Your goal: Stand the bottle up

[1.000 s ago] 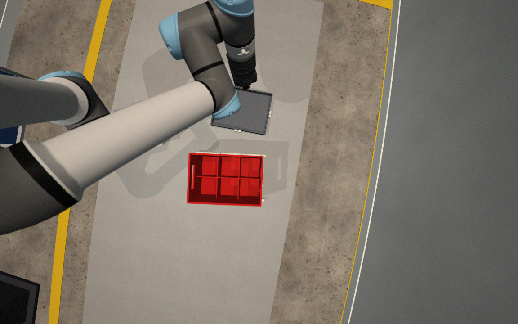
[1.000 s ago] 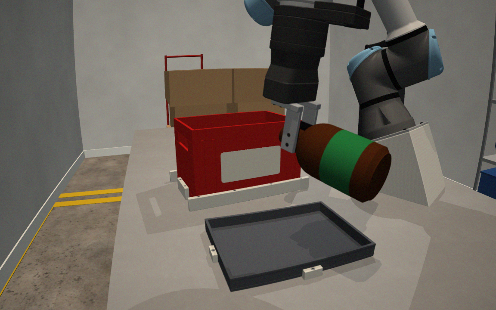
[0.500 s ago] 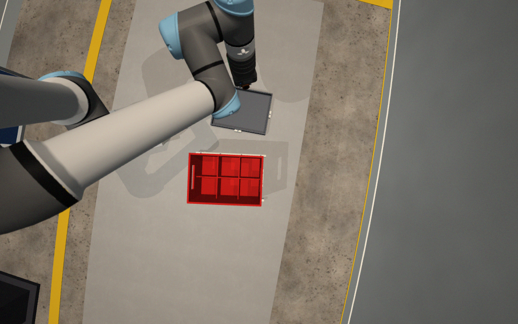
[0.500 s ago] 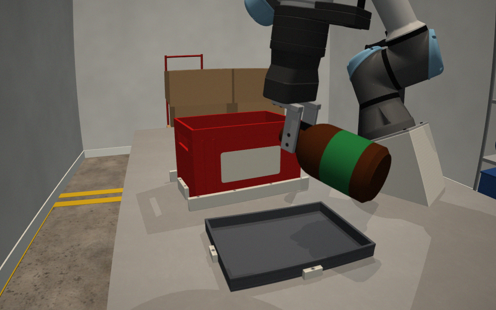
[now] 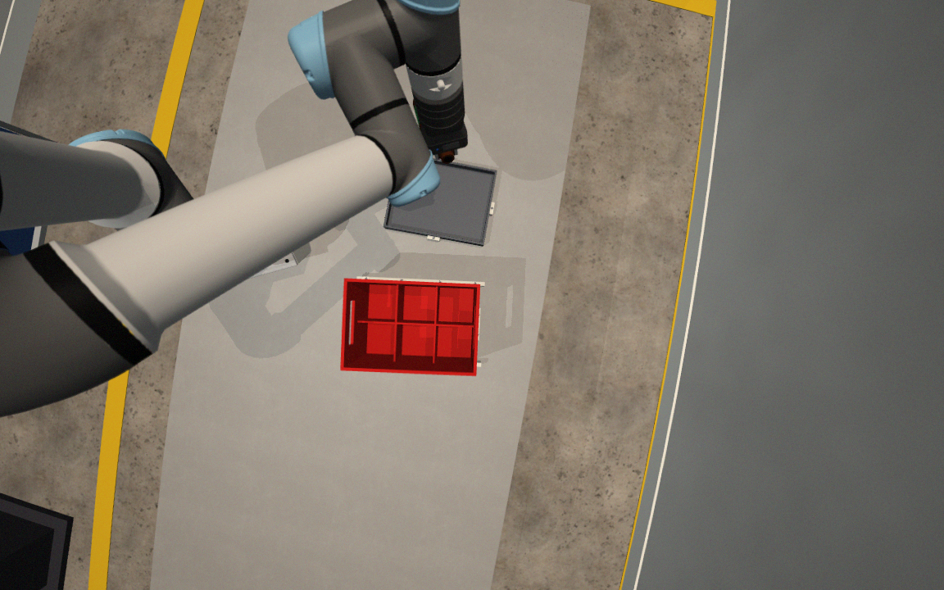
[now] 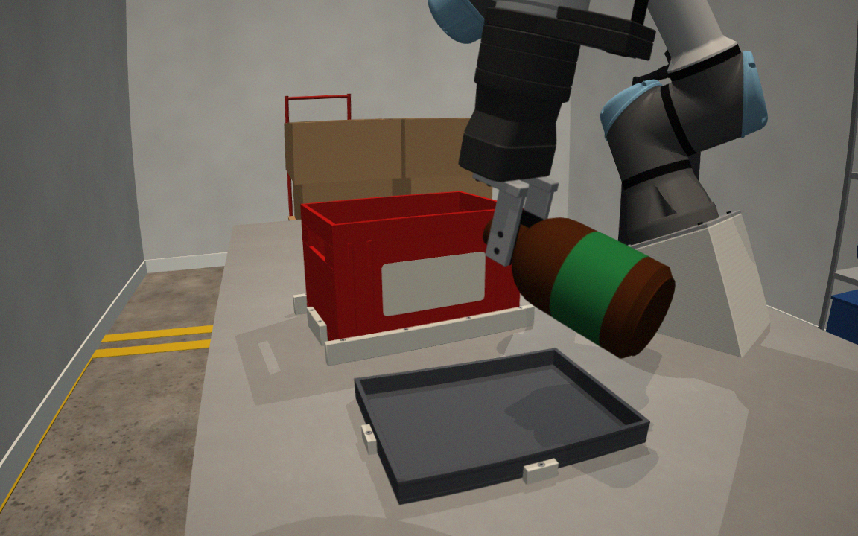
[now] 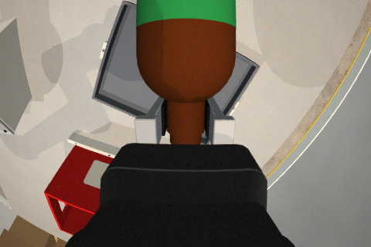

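Right now my hand is 20 mm past the bottle, 40 mm to the right of it and 20 mm above it. The rest, counted from my hand: red crate: 20 mm ahead, 360 mm to the right, 120 mm below; dark grey tray: 10 mm behind, 50 mm to the right, 190 mm below.
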